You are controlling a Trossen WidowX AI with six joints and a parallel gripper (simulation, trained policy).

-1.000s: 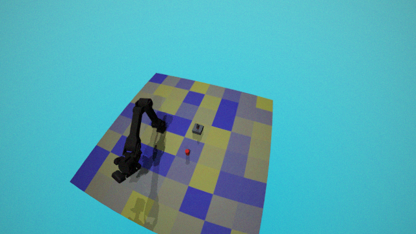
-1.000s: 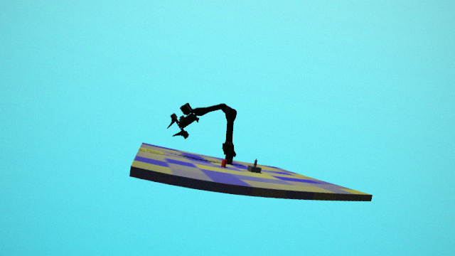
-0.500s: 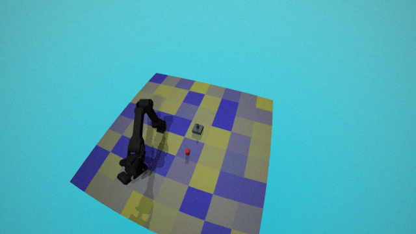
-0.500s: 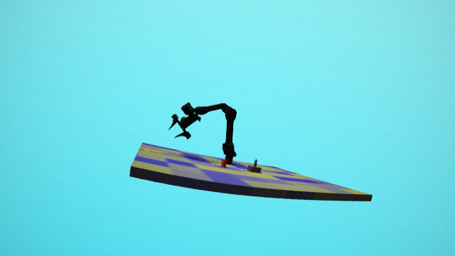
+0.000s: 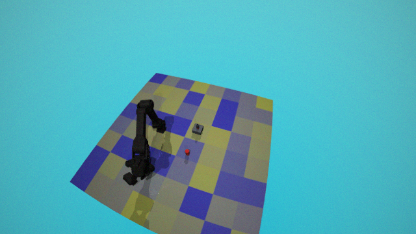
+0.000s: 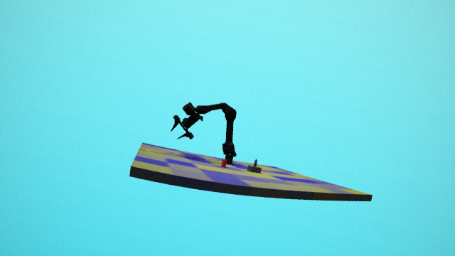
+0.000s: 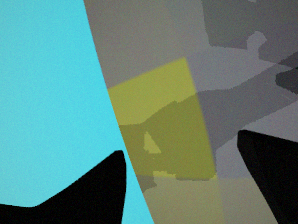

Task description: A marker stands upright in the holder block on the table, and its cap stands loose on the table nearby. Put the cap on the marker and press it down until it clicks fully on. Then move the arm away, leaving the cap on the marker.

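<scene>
Right now the red cap is 32 cm to the left of my gripper tip, 17 cm ahead of it and 10 cm below it. From my gripper tip the other things lie so: grey holder block 52 cm to the left, 18 cm ahead, 11 cm below.
</scene>
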